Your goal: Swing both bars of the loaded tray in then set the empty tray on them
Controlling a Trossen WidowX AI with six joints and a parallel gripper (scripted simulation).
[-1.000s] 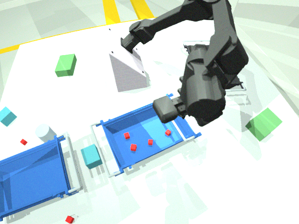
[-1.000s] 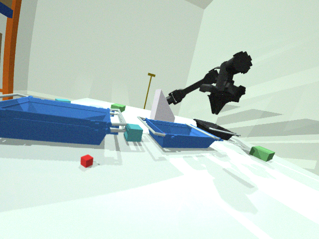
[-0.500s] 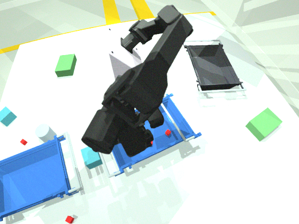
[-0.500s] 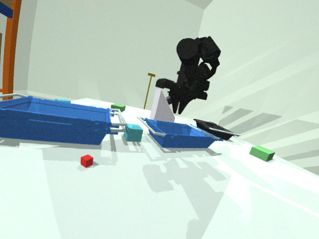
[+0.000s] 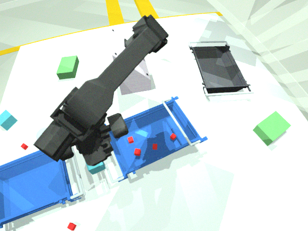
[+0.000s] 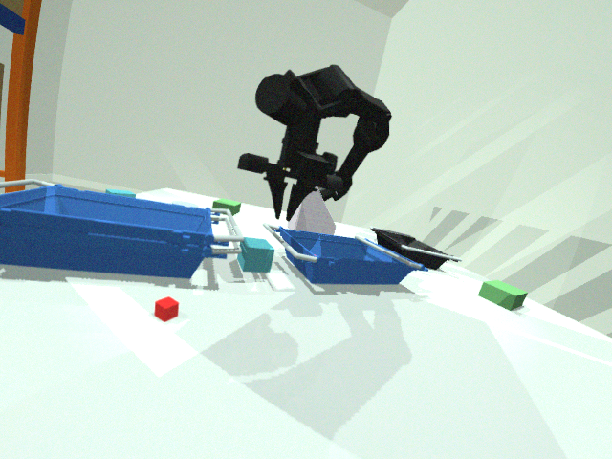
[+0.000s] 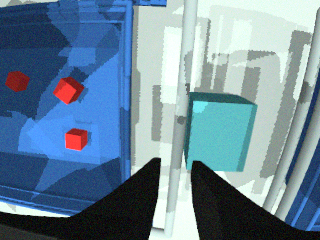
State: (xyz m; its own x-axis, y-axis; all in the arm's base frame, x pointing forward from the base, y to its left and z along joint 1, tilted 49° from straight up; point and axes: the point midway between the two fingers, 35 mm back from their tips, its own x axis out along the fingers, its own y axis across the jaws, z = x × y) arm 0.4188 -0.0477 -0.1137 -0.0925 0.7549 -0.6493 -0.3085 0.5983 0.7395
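The black tray lies 340 mm behind my gripper tip, 490 mm to the left of it and 50 mm below it. Round my gripper tip: cylinder (90 mm behind, 210 mm to the right, 60 mm below).
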